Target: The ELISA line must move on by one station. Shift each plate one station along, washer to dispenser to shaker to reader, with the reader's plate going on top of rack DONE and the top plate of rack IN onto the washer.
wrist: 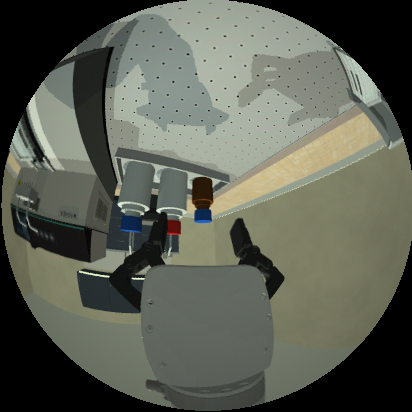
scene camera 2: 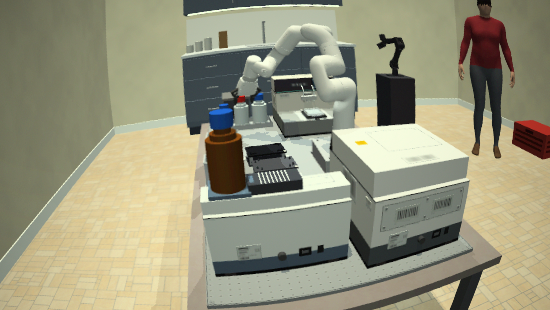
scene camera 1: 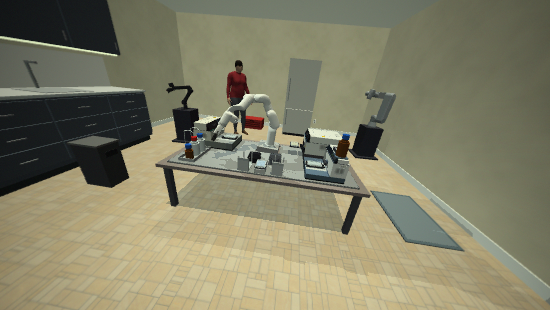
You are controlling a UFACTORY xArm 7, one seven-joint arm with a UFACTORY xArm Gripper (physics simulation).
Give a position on a blue-capped white bottle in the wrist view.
134, 197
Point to a brown bottle with blue cap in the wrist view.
202, 196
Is my gripper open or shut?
Open.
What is my gripper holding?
Nothing.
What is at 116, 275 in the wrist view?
My gripper.
